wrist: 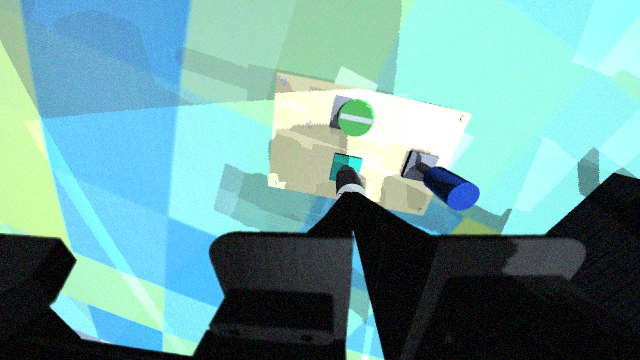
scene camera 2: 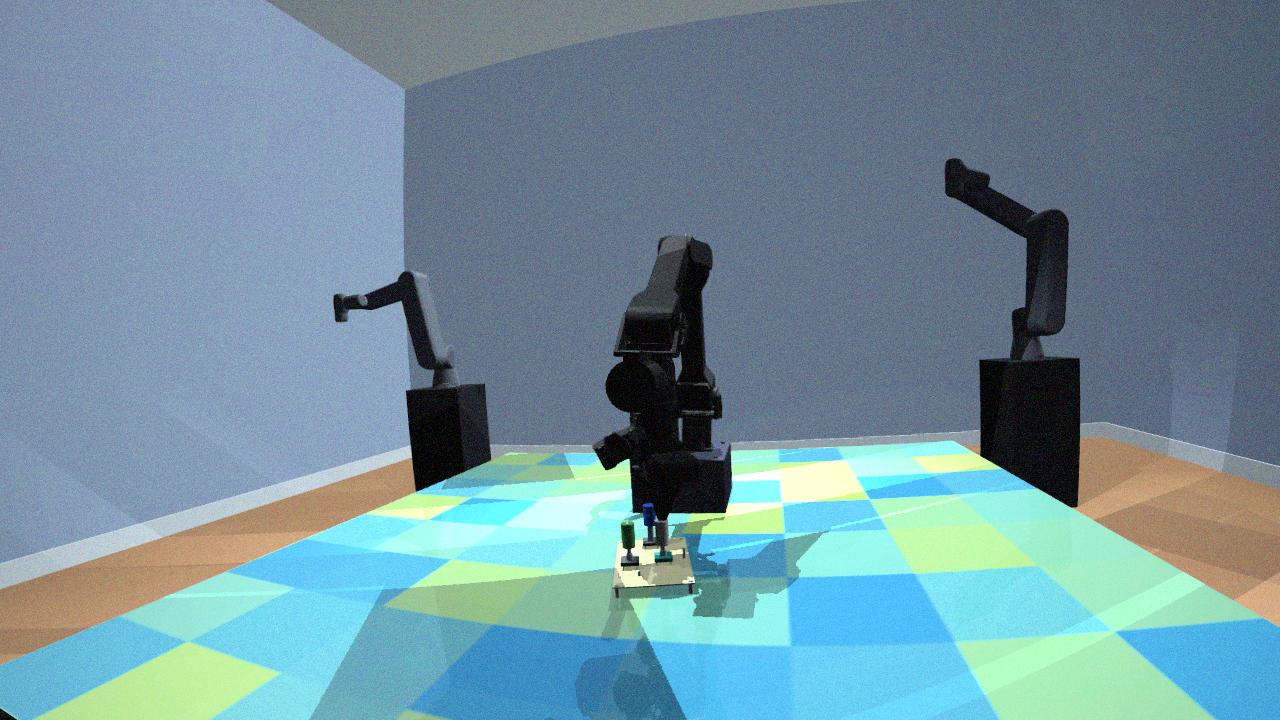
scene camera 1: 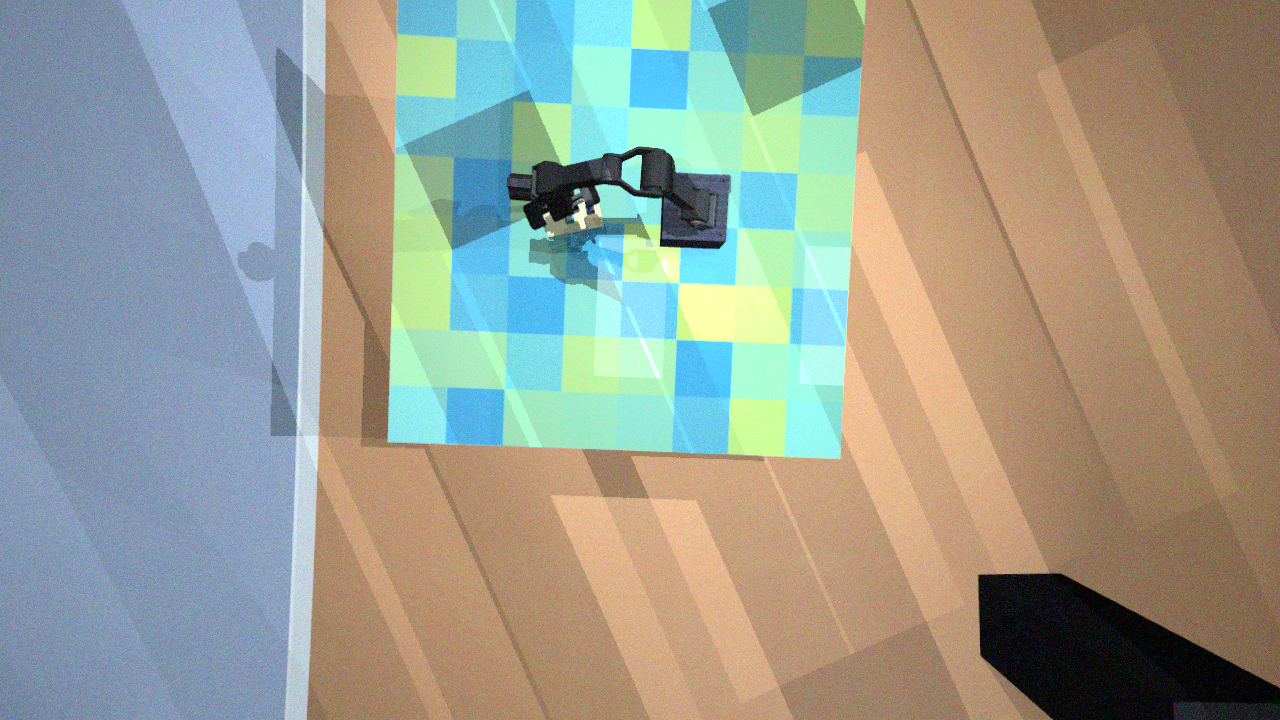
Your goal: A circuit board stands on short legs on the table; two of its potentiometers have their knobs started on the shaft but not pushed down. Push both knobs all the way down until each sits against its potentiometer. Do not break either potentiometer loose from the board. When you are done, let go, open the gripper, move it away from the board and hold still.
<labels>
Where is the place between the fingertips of my gripper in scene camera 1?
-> At 566, 214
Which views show my gripper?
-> The wrist view, scene camera 2 and scene camera 1: all of them.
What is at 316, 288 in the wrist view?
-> My gripper.
</labels>
